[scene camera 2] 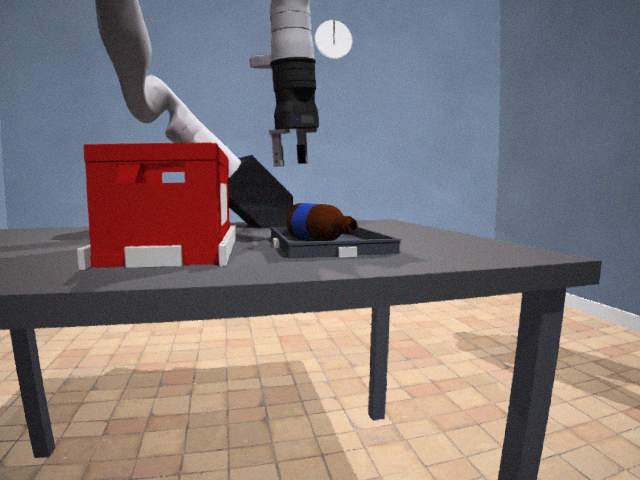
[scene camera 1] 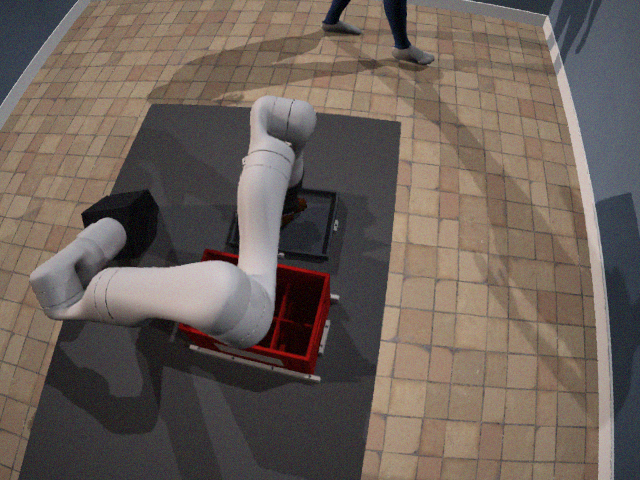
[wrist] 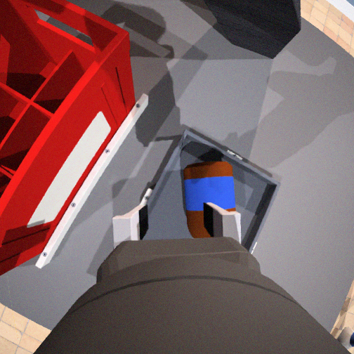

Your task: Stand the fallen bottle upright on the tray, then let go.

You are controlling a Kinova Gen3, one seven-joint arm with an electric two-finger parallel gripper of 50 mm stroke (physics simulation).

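Pixels of known places: gripper, fingertip midpoint: (scene camera 2: 291,164); arm's base, link origin: (scene camera 2: 229,172) (scene camera 1: 109,235).
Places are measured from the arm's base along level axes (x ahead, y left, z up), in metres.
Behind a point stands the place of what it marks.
The brown bottle (scene camera 1: 294,209) (scene camera 2: 325,222) @[x 0.436, y 0.102, z -0.109 m] (wrist: 209,192) with a blue label lies on its side on the dark grey tray (scene camera 1: 312,229) @[x 0.485, y 0.086, z -0.150 m] (scene camera 2: 310,250) @[x 0.529, y 0.034, z -0.144 m] (wrist: 172,197). Its neck points right in the scene camera 2 view and is hidden behind the gripper in the wrist view. My gripper (scene camera 2: 289,164) @[x 0.404, y 0.046, z -0.001 m] (wrist: 175,215) is open and empty, fingers pointing down. It hangs above the tray and bottle, clear of both, over the bottle's label end in the scene camera 2 view. In the wrist view the right finger overlaps the bottle's body. The arm hides part of the bottle in the scene camera 1 view.
A tall red divided crate (scene camera 1: 297,361) @[x 0.462, y -0.286, z -0.008 m] (scene camera 2: 155,206) @[x 0.507, y -0.196, z -0.069 m] (wrist: 75,145) stands beside the tray, with white strips around its base. The black block (scene camera 1: 126,222) @[x 0.052, y 0.023, z 0.020 m] (scene camera 2: 261,191) @[x 0.057, y 0.077, z -0.053 m] (wrist: 260,25) under the arm's base stands farther back. The tray has low raised walls.
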